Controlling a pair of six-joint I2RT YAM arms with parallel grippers.
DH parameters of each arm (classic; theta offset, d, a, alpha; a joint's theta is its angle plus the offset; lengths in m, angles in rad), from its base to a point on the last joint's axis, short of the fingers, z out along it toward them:
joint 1: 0 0.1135 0.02 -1.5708
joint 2: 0 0 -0.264 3.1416
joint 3: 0.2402 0 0.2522 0
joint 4: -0.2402 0 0.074 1.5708
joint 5: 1.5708 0 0 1.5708
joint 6: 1.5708 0.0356 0 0
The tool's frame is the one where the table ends.
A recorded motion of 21 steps. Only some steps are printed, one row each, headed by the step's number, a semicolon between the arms.
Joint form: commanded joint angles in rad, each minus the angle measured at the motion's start. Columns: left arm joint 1, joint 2, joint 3, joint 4, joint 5, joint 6; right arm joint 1, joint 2, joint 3, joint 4, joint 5, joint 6.
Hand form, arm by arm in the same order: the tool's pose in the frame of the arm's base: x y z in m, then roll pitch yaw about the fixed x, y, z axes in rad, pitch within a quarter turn. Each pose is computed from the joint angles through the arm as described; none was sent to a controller.
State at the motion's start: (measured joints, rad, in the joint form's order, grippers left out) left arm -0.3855 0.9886 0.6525 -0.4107 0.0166 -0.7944; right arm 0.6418 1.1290 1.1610 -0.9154 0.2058 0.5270
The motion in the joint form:
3: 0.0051 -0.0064 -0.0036 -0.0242 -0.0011 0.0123; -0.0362 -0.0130 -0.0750 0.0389 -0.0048 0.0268
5: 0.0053 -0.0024 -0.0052 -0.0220 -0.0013 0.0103; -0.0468 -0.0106 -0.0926 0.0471 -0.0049 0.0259
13: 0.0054 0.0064 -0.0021 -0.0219 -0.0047 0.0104; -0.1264 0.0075 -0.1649 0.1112 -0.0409 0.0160
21: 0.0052 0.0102 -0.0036 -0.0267 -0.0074 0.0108; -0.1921 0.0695 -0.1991 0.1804 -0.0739 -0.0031
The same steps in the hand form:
3: 0.1886 -0.0760 0.2335 -2.5042 0.5266 -2.5691; 0.1831 0.1181 0.3176 2.8995 0.6523 3.0416
5: 0.1891 -0.0762 0.2324 -2.5065 0.5236 -2.5685; 0.1848 0.1165 0.3121 2.9096 0.6435 3.0379
13: 0.1904 -0.0765 0.2318 -2.5135 0.5223 -2.5695; 0.1976 0.1052 0.2897 2.9094 0.6071 2.9875
21: 0.1904 -0.0764 0.2302 -2.5244 0.5182 -2.5735; 0.2162 0.0992 0.2701 2.9157 0.5736 2.9597

